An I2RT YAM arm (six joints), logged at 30 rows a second.
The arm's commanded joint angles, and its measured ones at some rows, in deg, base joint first. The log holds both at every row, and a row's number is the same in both.
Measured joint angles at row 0:
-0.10 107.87 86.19 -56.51 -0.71 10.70
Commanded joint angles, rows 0 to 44:
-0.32 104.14 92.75 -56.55 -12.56 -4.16
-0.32 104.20 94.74 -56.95 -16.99 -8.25
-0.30 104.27 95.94 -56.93 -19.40 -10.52
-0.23 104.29 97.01 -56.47 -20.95 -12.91
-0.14 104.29 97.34 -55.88 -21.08 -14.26
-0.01 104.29 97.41 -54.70 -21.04 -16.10
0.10 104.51 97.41 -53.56 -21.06 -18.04
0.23 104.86 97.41 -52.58 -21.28 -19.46
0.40 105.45 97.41 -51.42 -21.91 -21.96
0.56 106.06 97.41 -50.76 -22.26 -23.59
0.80 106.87 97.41 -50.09 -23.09 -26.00
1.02 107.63 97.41 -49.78 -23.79 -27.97
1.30 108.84 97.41 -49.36 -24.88 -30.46
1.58 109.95 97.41 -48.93 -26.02 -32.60
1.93 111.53 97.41 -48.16 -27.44 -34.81
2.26 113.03 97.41 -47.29 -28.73 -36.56
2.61 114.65 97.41 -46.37 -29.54 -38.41
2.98 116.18 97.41 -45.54 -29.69 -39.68
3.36 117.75 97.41 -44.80 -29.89 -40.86
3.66 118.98 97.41 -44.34 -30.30 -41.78
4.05 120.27 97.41 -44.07 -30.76 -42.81
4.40 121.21 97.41 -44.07 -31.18 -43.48
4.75 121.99 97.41 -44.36 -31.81 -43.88
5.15 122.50 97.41 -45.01 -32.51 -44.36
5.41 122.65 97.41 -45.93 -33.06 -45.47
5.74 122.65 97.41 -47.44 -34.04 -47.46
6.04 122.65 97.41 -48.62 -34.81 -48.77
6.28 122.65 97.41 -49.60 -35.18 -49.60
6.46 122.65 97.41 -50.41 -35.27 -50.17
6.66 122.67 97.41 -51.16 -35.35 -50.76
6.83 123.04 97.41 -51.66 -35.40 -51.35
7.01 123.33 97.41 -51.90 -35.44 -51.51
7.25 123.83 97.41 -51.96 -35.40 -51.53
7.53 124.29 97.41 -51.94 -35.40 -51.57
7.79 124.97 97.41 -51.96 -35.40 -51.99
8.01 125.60 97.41 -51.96 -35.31 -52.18
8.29 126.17 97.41 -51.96 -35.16 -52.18
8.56 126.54 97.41 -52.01 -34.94 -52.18
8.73 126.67 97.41 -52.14 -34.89 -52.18
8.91 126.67 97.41 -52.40 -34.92 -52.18
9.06 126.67 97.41 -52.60 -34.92 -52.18
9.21 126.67 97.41 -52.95 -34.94 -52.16
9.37 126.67 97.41 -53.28 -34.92 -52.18
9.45 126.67 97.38 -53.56 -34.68 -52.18
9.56 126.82 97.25 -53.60 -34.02 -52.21
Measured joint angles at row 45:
8.86 126.41 96.97 -53.34 -33.61 -51.29
